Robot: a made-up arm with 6 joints.
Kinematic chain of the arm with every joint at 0, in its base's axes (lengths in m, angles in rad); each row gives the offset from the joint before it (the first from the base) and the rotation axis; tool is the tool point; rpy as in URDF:
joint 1: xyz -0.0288 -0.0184 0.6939 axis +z
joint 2: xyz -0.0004 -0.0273 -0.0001 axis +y
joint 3: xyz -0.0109 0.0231 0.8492 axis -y
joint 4: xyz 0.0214 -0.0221 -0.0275 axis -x
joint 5: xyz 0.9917 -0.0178 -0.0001 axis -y
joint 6: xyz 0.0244 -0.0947 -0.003 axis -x
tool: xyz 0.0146 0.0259 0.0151 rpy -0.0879 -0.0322 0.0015
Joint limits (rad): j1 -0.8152..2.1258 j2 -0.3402..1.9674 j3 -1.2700..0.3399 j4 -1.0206..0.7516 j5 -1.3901..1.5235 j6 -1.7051..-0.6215
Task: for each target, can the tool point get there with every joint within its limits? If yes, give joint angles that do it. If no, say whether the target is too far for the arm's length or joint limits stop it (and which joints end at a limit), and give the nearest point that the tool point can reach.
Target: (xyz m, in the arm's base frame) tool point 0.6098 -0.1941 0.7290
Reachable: yes | joints -0.0394 0.0262 -0.8971 0.0010 0.5919 -1.4408
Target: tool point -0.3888 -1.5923 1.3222
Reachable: no: joint limits stop it (at a limit: joint 1, joint 6) | nearest point 0.4678 -0.7853 1.3222 | short by 1.177 m
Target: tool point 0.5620 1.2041 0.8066
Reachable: yes | joints 1.2136 0.6291 0.1082 -0.8158 0.4821 -0.7072
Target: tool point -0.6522 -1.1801 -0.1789
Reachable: no: joint limits stop it (at a limit: joint 2, joint 6) | nearest point -0.1593 -0.2617 0.0752 | short by 1.073 m
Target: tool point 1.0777 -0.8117 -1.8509
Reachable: no: too far | nearest point 0.6274 -0.4889 -0.6814 | short by 1.294 m
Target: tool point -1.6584 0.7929 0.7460
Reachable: no: joint limits stop it (at a limit: joint 1, joint 3, joint 4, joint 5, joint 6) | nearest point -0.7654 1.2638 0.7436 | short by 1.010 m
